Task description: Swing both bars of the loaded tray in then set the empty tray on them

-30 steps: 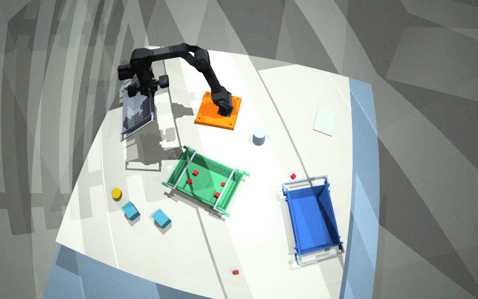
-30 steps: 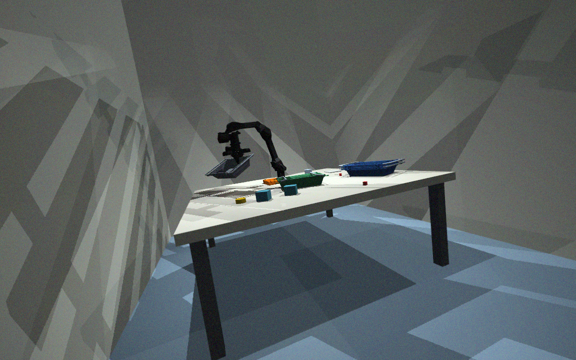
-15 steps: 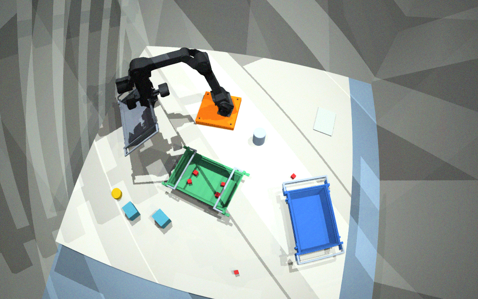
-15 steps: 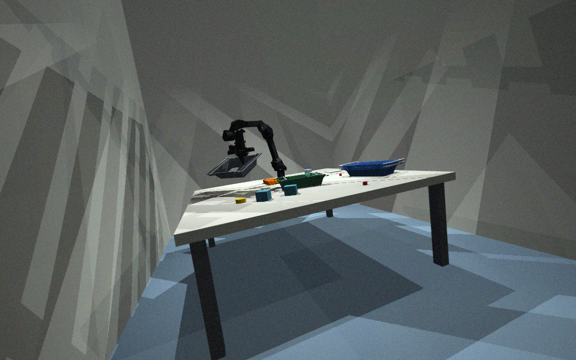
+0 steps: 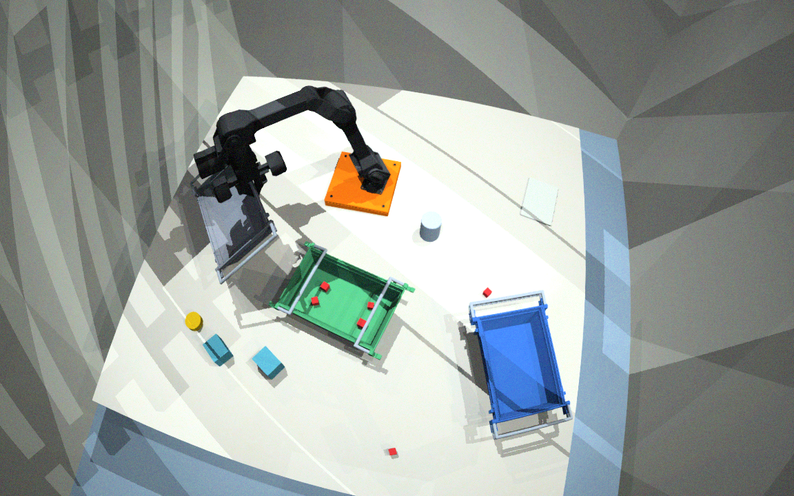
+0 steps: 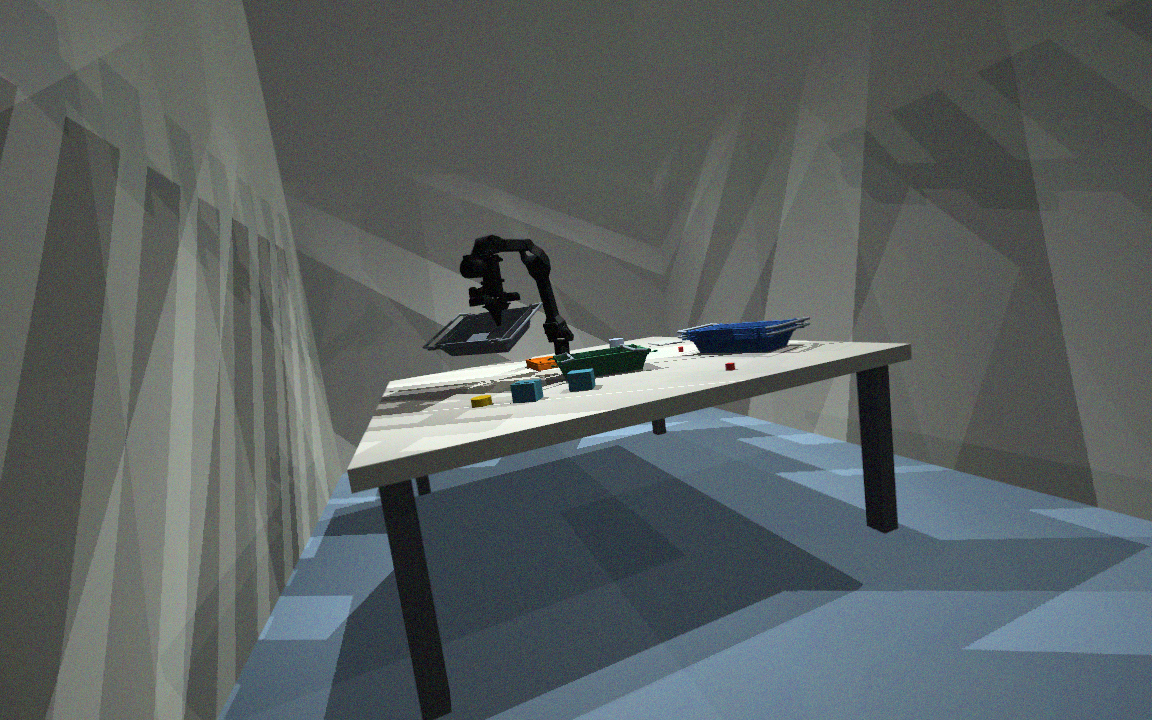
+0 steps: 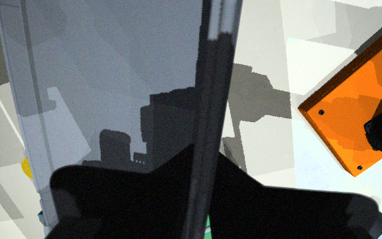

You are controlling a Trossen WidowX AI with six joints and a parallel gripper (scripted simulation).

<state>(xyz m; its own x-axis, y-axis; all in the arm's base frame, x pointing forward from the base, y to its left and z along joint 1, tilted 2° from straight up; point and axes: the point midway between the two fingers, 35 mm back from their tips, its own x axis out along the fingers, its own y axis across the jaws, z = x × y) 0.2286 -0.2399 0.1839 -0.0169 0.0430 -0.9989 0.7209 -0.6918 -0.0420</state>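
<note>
The grey tray lies 6 cm to the right of my gripper tip and 6 cm ahead of it. Round my gripper tip: white sheet 72 cm to the left, 36 cm behind, 18 cm below; then pale cylinder 42 cm to the left, 15 cm below, 13 cm behind; then yellow disc 33 cm ahead, 17 cm below, 10 cm to the right.
</note>
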